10 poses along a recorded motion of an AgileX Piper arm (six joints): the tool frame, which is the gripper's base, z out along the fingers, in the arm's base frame.
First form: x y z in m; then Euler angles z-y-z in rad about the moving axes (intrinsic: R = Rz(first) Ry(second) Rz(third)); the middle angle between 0 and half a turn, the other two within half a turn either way.
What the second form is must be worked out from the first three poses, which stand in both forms.
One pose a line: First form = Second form
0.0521 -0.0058 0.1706 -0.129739 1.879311 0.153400 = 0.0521 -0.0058 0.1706 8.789 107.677 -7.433
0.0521 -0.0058 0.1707 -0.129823 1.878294 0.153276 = 0.0521 -0.0058 0.1707 8.782 107.618 -7.438
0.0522 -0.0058 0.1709 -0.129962 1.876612 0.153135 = 0.0522 -0.0058 0.1709 8.774 107.522 -7.446
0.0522 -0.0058 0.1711 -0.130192 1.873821 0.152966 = 0.0522 -0.0058 0.1711 8.764 107.362 -7.459
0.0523 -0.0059 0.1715 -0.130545 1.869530 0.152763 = 0.0523 -0.0059 0.1715 8.753 107.116 -7.480
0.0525 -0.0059 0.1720 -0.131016 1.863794 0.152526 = 0.0525 -0.0059 0.1720 8.739 106.788 -7.507
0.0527 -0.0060 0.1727 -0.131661 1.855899 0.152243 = 0.0527 -0.0060 0.1727 8.723 106.335 -7.544
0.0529 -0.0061 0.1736 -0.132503 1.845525 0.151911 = 0.0529 -0.0061 0.1736 8.704 105.741 -7.592
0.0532 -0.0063 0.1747 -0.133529 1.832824 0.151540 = 0.0532 -0.0063 0.1747 8.683 105.013 -7.651
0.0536 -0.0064 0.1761 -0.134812 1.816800 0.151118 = 0.0536 -0.0064 0.1761 8.658 104.095 -7.724
